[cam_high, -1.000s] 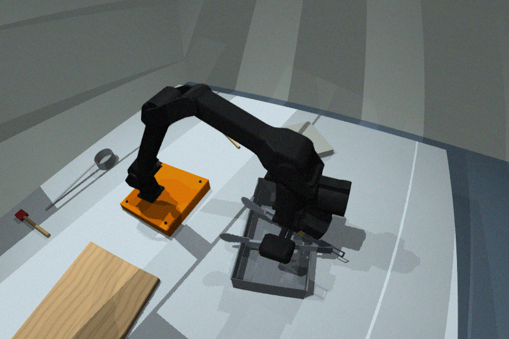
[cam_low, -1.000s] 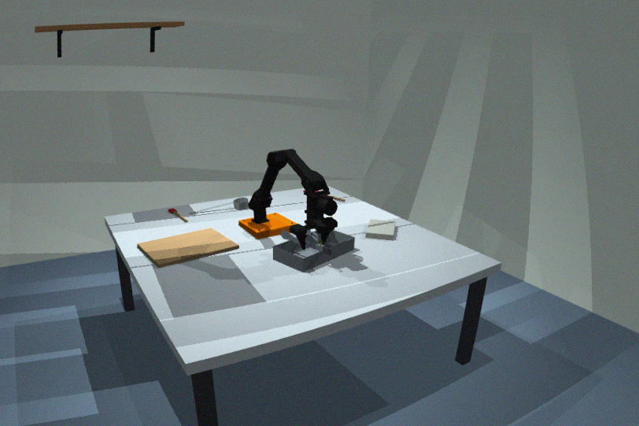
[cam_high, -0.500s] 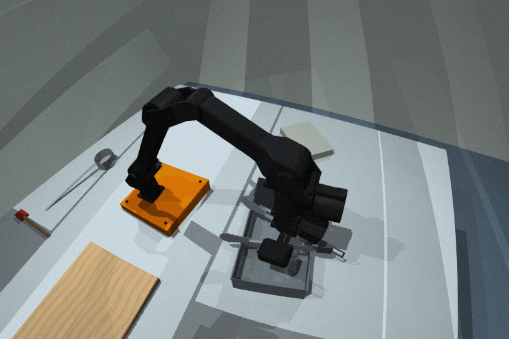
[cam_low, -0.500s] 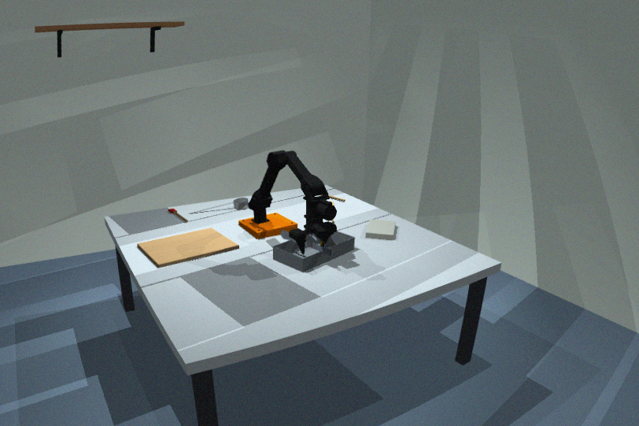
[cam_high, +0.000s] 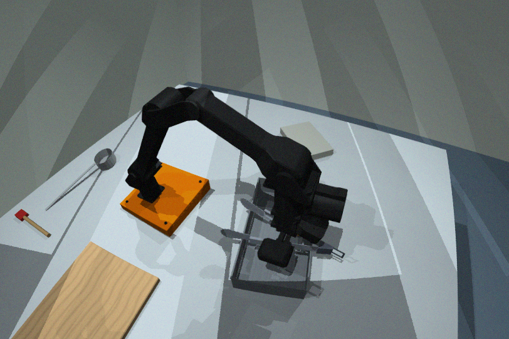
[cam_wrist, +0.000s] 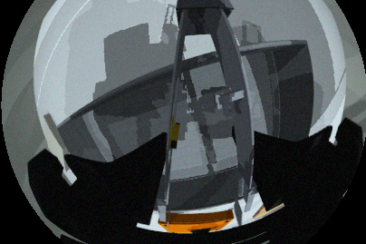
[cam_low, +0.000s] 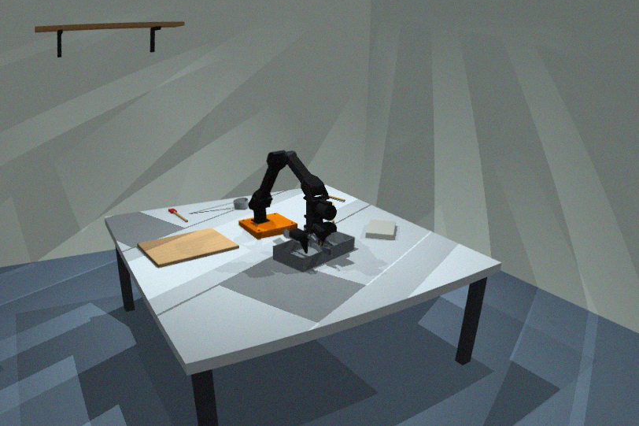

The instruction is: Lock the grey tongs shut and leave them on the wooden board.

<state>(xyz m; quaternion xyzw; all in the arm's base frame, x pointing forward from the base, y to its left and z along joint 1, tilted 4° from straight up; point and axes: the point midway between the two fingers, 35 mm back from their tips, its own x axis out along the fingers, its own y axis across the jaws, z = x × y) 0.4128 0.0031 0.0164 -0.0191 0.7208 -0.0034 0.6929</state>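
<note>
Right now my gripper tip is 3 cm to the right of the roasting tin and 3 cm past it. Also, from my gripper tip: beige block: 42 cm to the left, 8 cm behind, 2 cm below; wooden board: 39 cm to the right, 34 cm behind, 2 cm below; red spatula: 67 cm behind, 52 cm to the left, 2 cm below.
</note>
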